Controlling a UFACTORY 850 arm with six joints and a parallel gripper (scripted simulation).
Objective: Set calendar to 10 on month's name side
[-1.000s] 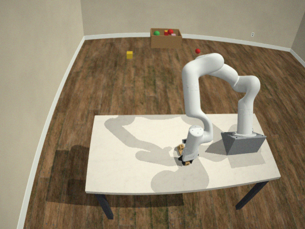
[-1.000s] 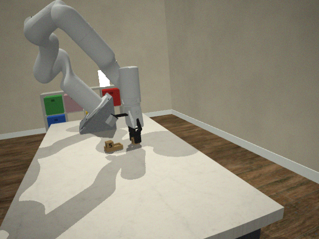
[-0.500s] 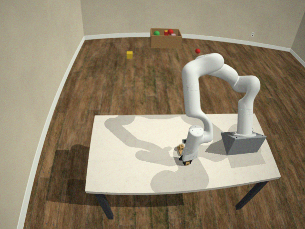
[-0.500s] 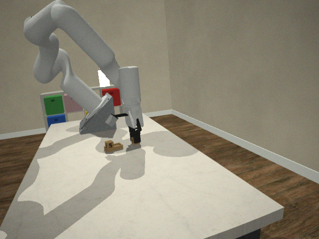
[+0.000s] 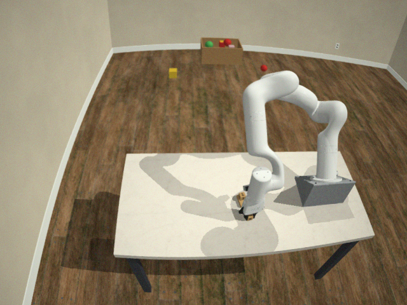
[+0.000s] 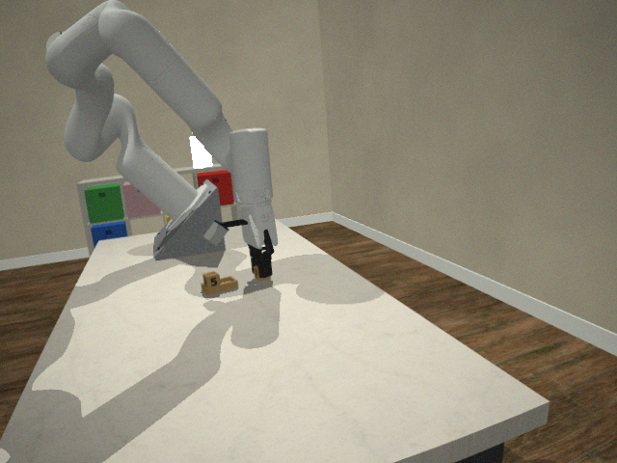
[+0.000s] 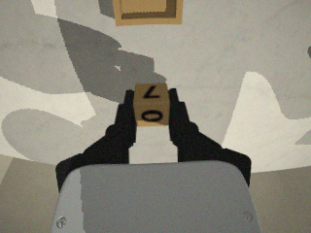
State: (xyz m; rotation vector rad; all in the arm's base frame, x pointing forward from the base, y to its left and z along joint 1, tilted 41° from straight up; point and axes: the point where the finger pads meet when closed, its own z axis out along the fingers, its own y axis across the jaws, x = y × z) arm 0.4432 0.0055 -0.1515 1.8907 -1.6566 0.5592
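Right now my hand is 1 cm short of the wooden tray, 11 cm to the left of it and 2 cm above it. The rest, counted from my hand: cube: 1 cm below.
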